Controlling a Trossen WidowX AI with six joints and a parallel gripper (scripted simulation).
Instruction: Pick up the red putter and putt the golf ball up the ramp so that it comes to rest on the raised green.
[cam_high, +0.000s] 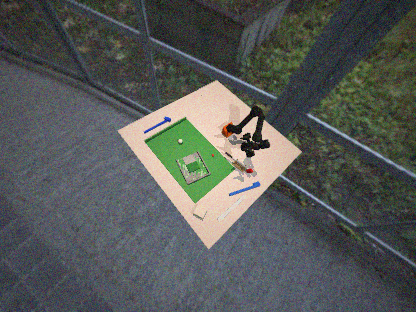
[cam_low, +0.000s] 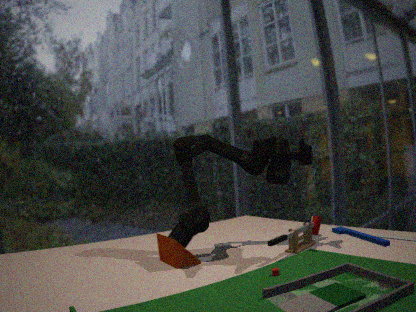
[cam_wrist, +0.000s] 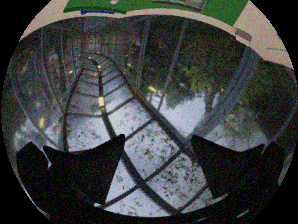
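Now: gripper tip 34 cm above the red marker, 16 cm to the left of it and 6 cm short of it. The rest, counted from my gripper tip: green mat: 35 cm below, 31 cm to the right, 21 cm ahead; then wooden stand: 31 cm below, 8 cm to the left, 4 cm behind; then white stick: 35 cm below, 30 cm ahead, 27 cm to the left.
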